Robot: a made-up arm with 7 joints.
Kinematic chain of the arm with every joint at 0, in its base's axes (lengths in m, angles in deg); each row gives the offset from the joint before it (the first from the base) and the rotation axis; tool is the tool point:
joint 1: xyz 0 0 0.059 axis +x
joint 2: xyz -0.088 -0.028 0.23 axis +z
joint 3: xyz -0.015 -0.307 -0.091 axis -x
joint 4: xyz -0.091 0 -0.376 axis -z
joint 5: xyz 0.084 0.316 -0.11 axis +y
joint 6: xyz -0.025 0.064 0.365 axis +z
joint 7: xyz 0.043 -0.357 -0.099 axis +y
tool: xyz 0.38 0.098 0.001
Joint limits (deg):
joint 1: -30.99..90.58
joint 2: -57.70..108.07
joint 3: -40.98..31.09
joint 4: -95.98..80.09
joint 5: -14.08..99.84
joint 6: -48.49..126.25
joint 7: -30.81..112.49
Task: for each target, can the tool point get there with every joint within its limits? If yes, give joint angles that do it. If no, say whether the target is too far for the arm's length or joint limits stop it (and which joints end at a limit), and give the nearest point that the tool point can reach.
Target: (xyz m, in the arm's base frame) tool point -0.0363 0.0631 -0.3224
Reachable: yes | joints 20.60 -37.54 -27.64 -3.68 48.34 -24.91 45.74
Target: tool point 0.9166 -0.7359 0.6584
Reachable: no: joint limits stop it (at a limit: joint 1, joint 3, joint 4, joint 7) | nearest point 0.7913 -0.6877 0.5179 | short by 0.194 m
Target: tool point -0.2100 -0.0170 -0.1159
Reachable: yes | joints 7.29 -8.64 -23.79 7.12 90.68 -22.05 91.17
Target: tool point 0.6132 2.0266 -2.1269
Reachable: no: too far | nearest point 0.2096 0.7944 -0.8855 | short by 1.795 m
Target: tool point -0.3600 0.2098 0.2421
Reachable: yes | joints -10.20 39.28 -32.00 -62.29 -2.05 16.39 10.19
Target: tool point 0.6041 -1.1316 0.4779
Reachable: no: joint limits stop it (at a limit: joint 1, joint 3, joint 4, joint 7) | nearest point 0.5622 -1.0743 0.4373 | short by 0.082 m
